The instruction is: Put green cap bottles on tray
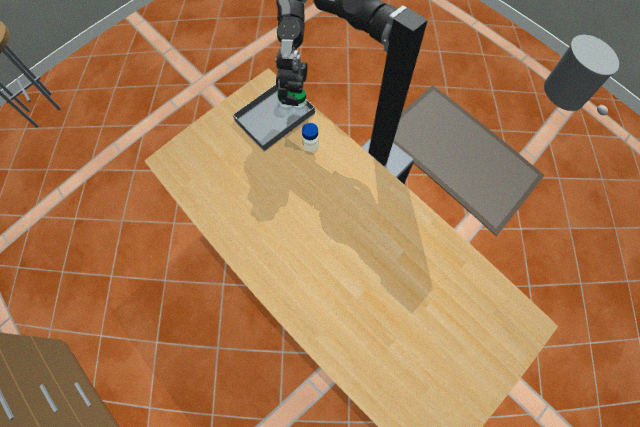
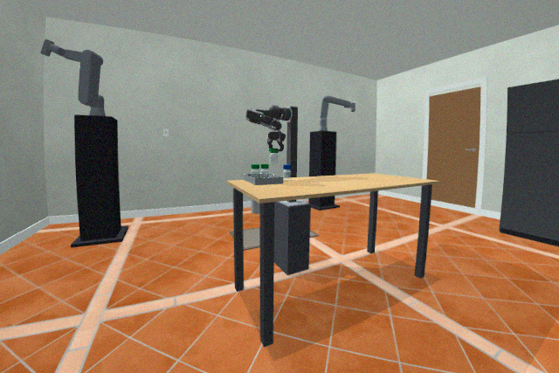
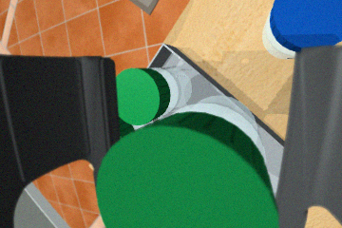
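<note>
My hand is 19 cm above the tray, 10 cm to the left of it and 2 cm short of it. From my hand the other things lie so: blue-capped bottle (16 cm below, 9 cm to the left, 1 cm ahead).
</note>
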